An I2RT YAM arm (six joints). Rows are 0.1 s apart.
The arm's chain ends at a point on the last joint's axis. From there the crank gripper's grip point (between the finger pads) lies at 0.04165 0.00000 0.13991 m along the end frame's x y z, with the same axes.
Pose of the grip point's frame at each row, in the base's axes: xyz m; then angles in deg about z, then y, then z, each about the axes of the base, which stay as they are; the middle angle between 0 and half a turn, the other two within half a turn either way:
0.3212 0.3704 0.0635 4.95 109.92 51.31
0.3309 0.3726 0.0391 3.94 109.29 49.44
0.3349 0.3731 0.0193 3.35 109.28 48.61
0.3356 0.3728 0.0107 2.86 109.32 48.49
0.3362 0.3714 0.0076 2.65 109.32 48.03
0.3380 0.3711 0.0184 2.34 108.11 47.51
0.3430 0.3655 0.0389 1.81 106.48 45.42
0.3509 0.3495 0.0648 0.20 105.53 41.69
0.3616 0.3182 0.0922 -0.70 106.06 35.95
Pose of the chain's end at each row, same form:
0.2506 0.2765 0.1502 4.95 109.92 51.31
0.2561 0.2808 0.1245 3.94 109.29 49.44
0.2585 0.2827 0.1047 3.35 109.28 48.61
0.2588 0.2829 0.0962 2.86 109.32 48.49
0.2585 0.2822 0.0932 2.65 109.32 48.03
0.2582 0.2814 0.1014 2.34 108.11 47.51
0.2581 0.2774 0.1185 1.81 106.48 45.42
0.2587 0.2672 0.1424 0.20 105.53 41.69
0.2618 0.2464 0.1709 -0.70 106.06 35.95

